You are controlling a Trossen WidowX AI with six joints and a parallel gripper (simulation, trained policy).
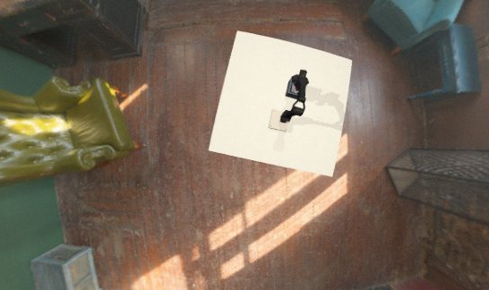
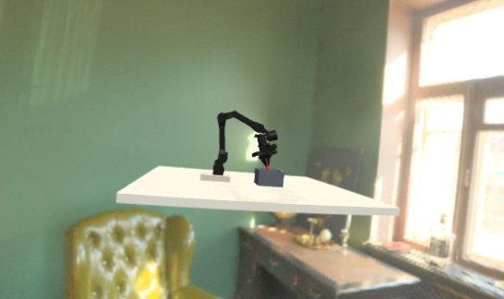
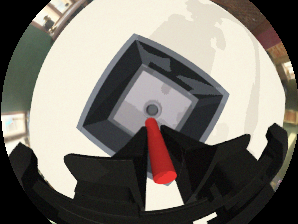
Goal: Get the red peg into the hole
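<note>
My gripper tip is now 1 cm past the red peg, 1 cm to the right of it and 1 cm below it. The rest, counted from my gripper tip: grey box: 1 cm ahead, 1 cm to the right, 9 cm below.
</note>
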